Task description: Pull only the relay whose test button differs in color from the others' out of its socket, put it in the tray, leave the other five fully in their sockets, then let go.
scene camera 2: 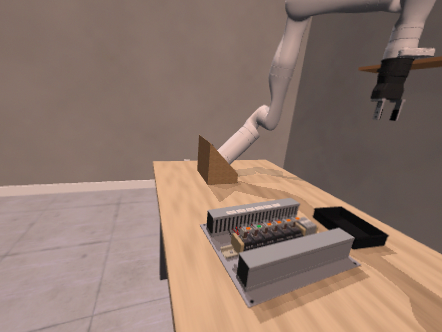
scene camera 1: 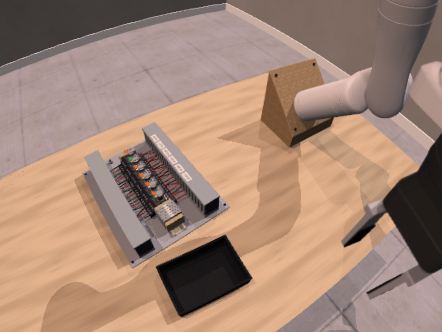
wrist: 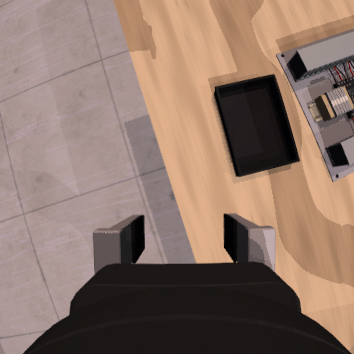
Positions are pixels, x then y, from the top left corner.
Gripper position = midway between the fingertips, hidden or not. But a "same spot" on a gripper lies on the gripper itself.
gripper: scene camera 2; scene camera 1 363,265; wrist
same spot on gripper: [wrist: 243,240] = [scene camera 2: 380,103]
